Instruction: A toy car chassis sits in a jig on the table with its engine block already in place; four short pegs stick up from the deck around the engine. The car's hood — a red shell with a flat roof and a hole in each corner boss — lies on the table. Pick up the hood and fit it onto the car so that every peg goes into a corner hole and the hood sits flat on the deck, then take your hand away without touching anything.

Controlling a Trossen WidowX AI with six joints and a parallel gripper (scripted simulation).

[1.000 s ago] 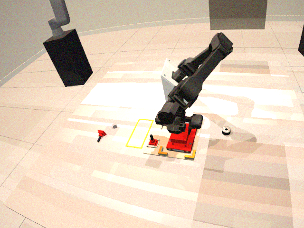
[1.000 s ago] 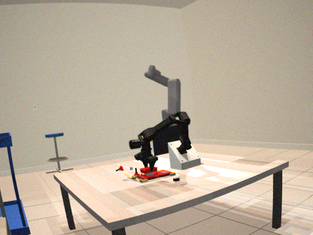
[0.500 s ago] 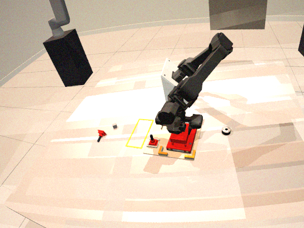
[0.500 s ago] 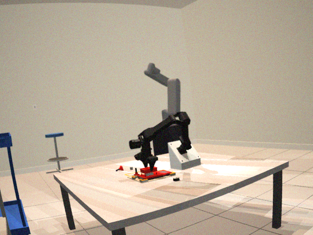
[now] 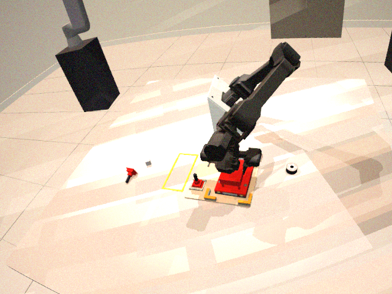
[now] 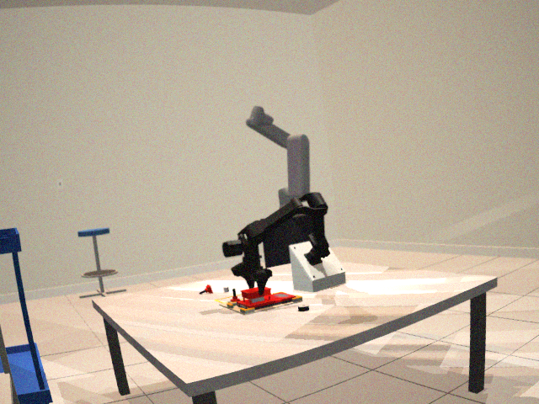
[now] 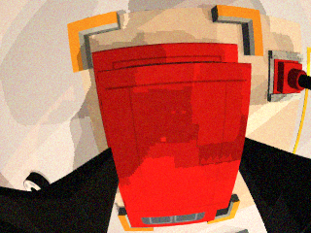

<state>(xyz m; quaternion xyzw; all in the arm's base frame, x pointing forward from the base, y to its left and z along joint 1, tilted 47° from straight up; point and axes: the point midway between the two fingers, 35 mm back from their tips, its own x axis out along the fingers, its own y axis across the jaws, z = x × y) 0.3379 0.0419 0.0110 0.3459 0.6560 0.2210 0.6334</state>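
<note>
My gripper tip is now 3 cm above the grey engine block and 1 cm to the right of it. Also, from my gripper tip: black-and-white wheel 20 cm to the left, 5 cm behind, 4 cm below; then red hood 1 cm above.
</note>
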